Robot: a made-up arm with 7 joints.
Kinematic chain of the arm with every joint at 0, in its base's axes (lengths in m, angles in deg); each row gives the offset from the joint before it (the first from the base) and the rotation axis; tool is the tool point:
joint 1: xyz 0 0 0.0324 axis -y
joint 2: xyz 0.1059 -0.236 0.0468 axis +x
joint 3: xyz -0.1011 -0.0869 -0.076 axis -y
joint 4: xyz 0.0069 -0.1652 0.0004 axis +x
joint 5: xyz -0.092 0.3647 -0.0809 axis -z
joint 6: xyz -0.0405 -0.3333 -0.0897 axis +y
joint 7: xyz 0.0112 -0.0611 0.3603 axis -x
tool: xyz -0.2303 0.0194 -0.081
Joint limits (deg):
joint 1: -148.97..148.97
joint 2: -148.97..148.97
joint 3: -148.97..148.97
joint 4: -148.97..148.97
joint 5: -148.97..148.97
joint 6: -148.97..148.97
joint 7: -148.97..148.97
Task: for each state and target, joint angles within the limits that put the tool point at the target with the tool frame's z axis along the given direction. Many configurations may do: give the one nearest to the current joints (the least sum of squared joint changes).
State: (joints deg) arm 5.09 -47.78 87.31 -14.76 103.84 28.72 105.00
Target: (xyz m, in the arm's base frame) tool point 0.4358 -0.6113 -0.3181 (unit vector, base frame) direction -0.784 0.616 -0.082
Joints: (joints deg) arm 30.31 -64.02 116.76 -12.21 91.78 11.04 71.24
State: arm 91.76 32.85 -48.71 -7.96 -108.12 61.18 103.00
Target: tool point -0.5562 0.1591 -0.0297 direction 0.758 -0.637 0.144
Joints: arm 126.02 24.00 -28.69 16.47 -131.40 71.11 133.87
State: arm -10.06 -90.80 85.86 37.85 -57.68 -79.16 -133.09
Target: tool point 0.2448 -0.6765 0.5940 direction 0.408 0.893 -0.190
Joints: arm -0.63 -110.48 65.36 11.30 -23.27 -92.03 -148.97
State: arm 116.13 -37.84 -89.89 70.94 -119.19 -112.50 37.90
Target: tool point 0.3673 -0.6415 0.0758 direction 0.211 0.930 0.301
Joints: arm 103.43 -73.46 -133.33 89.95 -84.50 -139.52 45.96
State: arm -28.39 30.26 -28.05 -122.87 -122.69 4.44 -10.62
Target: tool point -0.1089 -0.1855 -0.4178 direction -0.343 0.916 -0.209
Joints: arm -23.54 34.58 -35.07 -128.08 -91.19 15.55 -15.69
